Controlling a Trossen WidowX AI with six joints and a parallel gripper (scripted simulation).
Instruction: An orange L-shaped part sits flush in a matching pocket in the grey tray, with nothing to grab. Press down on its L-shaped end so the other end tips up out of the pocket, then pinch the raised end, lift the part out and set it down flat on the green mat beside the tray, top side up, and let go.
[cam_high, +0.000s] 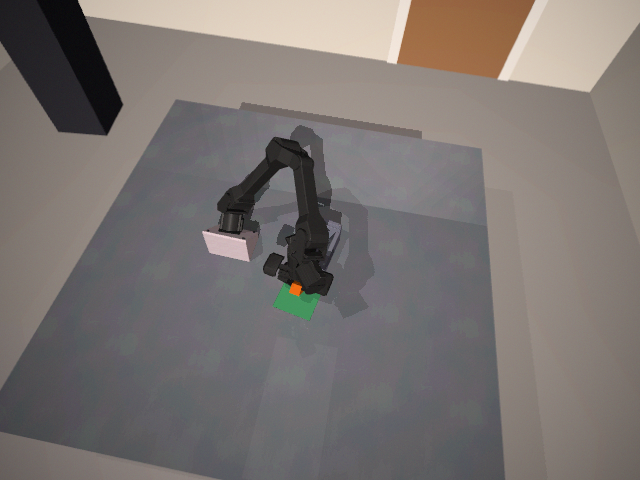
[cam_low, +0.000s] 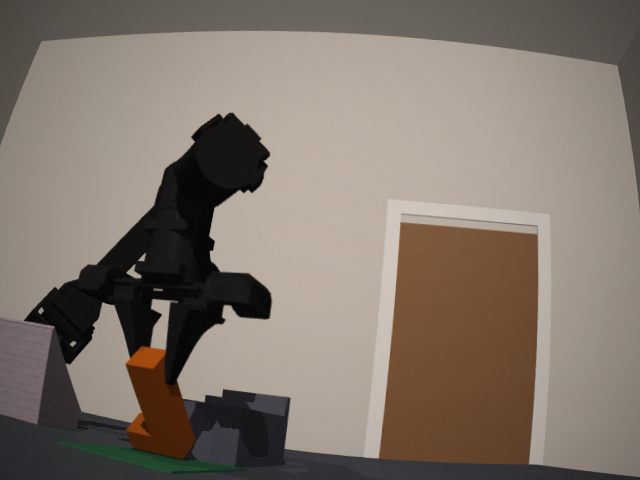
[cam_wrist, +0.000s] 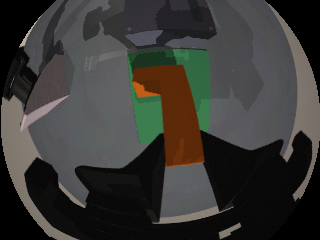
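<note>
My gripper tip is now 3 cm to the right of the orange L-shaped part, 3 cm above it and 1 cm past it. The rest, counted from my gripper tip: green mat: 9 cm below, 2 cm to the left, 1 cm ahead.
</note>
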